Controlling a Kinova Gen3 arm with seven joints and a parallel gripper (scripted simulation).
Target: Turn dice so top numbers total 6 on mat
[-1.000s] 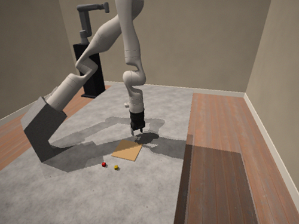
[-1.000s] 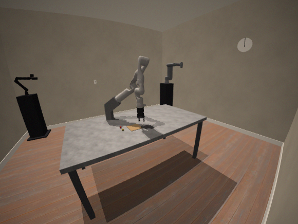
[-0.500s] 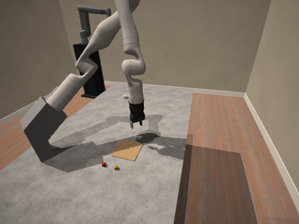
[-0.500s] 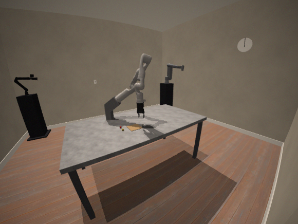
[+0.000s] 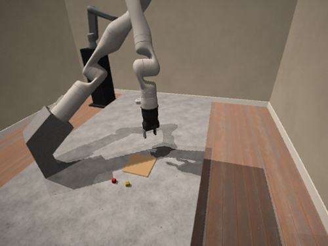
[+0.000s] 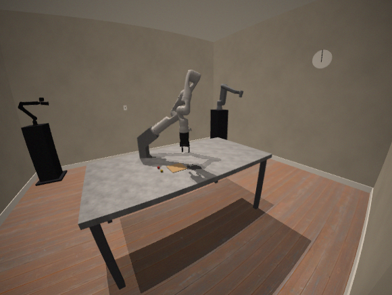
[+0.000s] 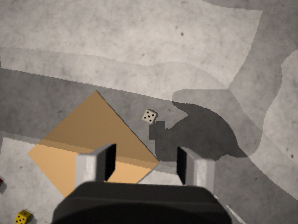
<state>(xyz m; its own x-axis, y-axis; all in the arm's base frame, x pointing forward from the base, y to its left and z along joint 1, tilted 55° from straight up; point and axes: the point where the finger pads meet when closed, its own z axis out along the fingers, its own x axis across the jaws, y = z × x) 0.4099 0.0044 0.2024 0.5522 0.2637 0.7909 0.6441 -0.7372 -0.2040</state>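
The red die is 220 mm to the right of my hand, 150 mm below it and 100 mm behind it. From my hand the other things lie so: tan mat 160 mm below, 80 mm to the right, 30 mm behind; then white die 150 mm below, 30 mm behind, 20 mm to the left; then yellow die 220 mm to the right, 150 mm below, 20 mm behind.
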